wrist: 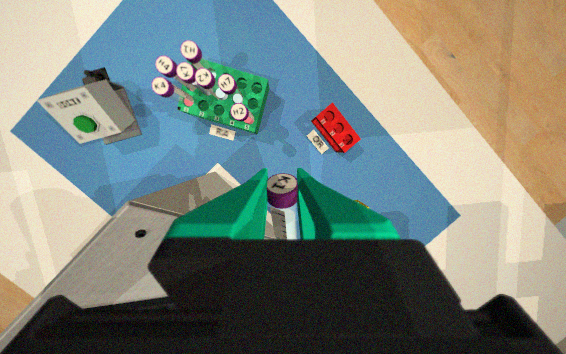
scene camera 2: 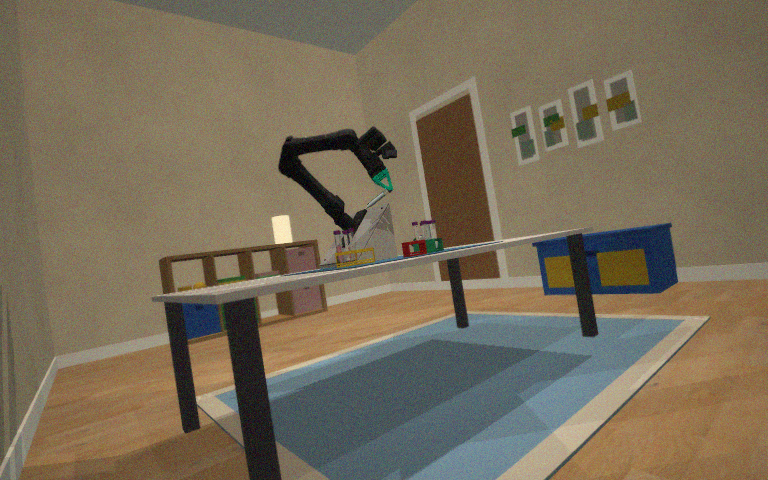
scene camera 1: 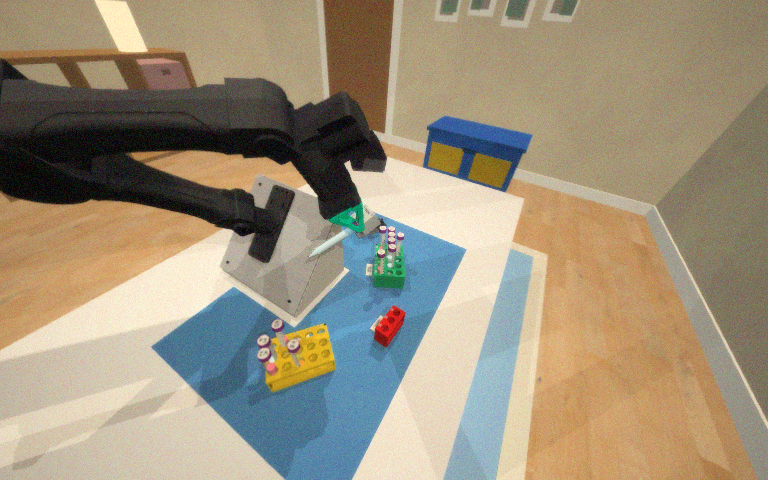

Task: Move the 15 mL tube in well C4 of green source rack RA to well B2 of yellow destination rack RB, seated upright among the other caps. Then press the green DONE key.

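Places are measured from the arm's base along level axes (x right, y ahead, z up), in metres.
Pixels of known places: gripper, between the fingertips: (wrist: 282,176) (scene camera 2: 391,190) (scene camera 1: 360,227); arm's base, origin of its link: (scene camera 1: 272,223).
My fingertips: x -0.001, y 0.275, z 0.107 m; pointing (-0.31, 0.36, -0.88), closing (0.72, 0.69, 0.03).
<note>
For each thing: its top centre in the pictures, then the offset to it from my fingertips. "pt": a spot on its surface instead. Level surfaces: height alone.
- Green rack RA, centre of its top: (wrist: 222,94) (scene camera 1: 389,259) (scene camera 2: 427,239) dy +0.013, dx -0.138, dz -0.202 m
- Yellow rack RB, a spot on its surface: (scene camera 1: 303,377) pt dy +0.006, dx +0.220, dz -0.240 m
- green DONE key, a spot on its surface: (wrist: 85,123) pt dy -0.161, dx -0.248, dz -0.183 m
- red rack, centre of its top: (wrist: 338,127) (scene camera 1: 390,320) (scene camera 2: 413,241) dy +0.107, dx +0.034, dz -0.202 m
- blue mat, height of its surface: dz -0.253 m
- key box, centre of its top: (wrist: 65,106) (scene camera 1: 365,210) dy -0.152, dx -0.271, dz -0.169 m
My gripper (scene camera 1: 357,229) (scene camera 2: 389,189) (wrist: 282,176) is shut on a tube (scene camera 1: 331,242) (scene camera 2: 376,199) (wrist: 282,195) with a purple cap marked K1. The tube slants, its pointed end toward the arm's base, above the grey base plate. Green rack RA (scene camera 1: 389,279) (wrist: 262,107) holds several purple-capped tubes and stands beyond the gripper. Yellow rack RB (scene camera 1: 303,377) holds purple-capped tubes near its left end in scene camera 1; in the wrist view a sliver of yellow (wrist: 362,203) shows behind the right finger. The green DONE key (wrist: 85,123) sits on a tilted grey box at the wrist view's left.
A red rack (scene camera 1: 390,326) (wrist: 334,122) labelled QR stands between the green and yellow racks on the blue mat (scene camera 1: 362,396). The grey base plate (scene camera 1: 317,277) (wrist: 115,255) rises on a slope beside the mat. The key box (scene camera 1: 368,221) is partly hidden behind the fingers in scene camera 1.
</note>
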